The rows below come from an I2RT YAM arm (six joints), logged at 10 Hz.
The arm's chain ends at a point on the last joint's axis. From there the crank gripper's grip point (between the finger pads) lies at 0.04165 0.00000 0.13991 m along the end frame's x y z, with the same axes.
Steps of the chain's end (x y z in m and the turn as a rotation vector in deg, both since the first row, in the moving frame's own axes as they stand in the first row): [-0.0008 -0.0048 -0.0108 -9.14 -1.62 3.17]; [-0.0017 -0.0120 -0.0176 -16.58 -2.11 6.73]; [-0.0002 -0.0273 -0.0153 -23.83 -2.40 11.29]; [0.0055 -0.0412 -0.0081 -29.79 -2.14 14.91]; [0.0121 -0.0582 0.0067 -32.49 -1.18 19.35]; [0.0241 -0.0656 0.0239 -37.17 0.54 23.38]
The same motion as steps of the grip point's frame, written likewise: [-0.0054 0.0197 -0.0116 -9.14 -1.62 3.17]; [-0.0094 0.0326 -0.0227 -16.58 -2.11 6.73]; [-0.0123 0.0365 -0.0273 -23.83 -2.40 11.29]; [-0.0100 0.0375 -0.0278 -29.79 -2.14 14.91]; [-0.0058 0.0283 -0.0181 -32.49 -1.18 19.35]; [0.0044 0.0321 -0.0097 -37.17 0.54 23.38]
